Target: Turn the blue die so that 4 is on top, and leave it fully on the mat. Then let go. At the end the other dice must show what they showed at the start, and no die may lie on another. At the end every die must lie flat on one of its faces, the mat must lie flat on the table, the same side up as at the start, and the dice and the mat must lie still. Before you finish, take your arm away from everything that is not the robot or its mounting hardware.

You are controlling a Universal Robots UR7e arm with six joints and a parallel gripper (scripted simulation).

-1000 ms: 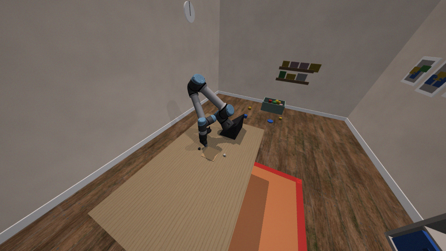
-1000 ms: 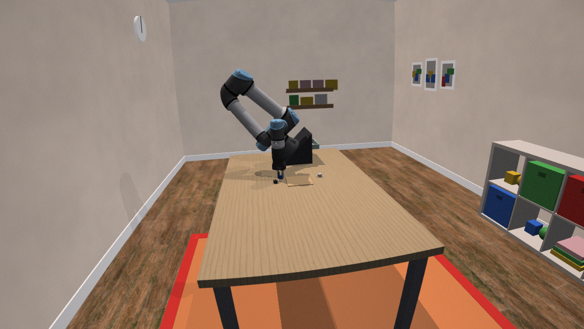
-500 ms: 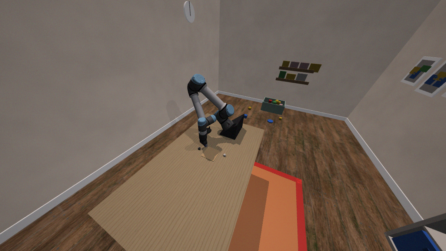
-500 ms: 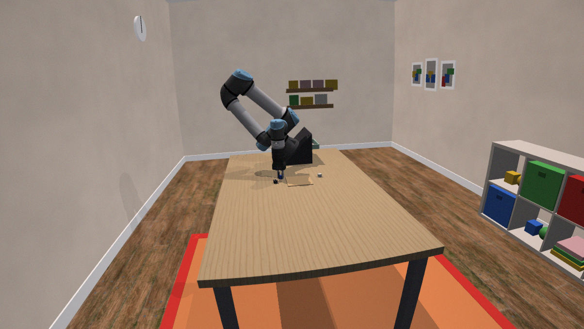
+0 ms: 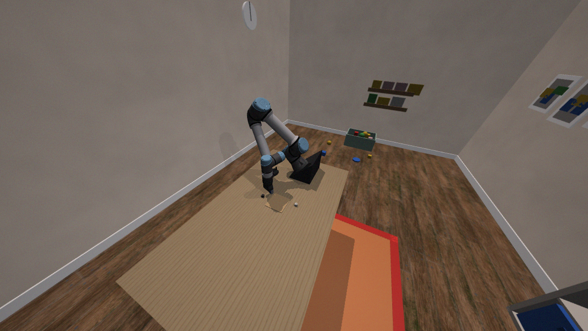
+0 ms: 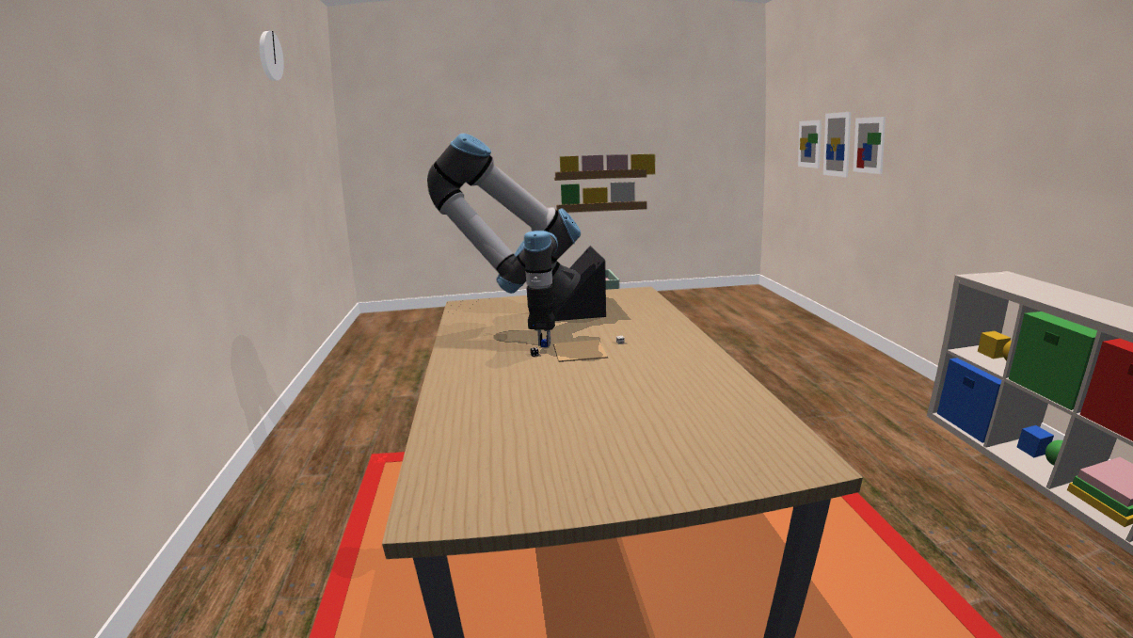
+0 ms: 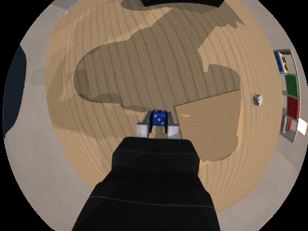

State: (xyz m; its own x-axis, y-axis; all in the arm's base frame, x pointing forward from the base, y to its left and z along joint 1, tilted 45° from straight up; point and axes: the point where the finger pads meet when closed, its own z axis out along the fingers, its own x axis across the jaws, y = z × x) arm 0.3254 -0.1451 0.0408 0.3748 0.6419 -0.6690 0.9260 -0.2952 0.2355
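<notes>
Now: the black die 6 cm ahead of my hand, 4 cm to the right of it and 1 cm below it. The rest, counted from my hand: tan mat 7 cm ahead, 9 cm to the left, 2 cm below; then blue die 1 cm below; then white die 4 cm ahead, 23 cm to the left, 1 cm below.
</notes>
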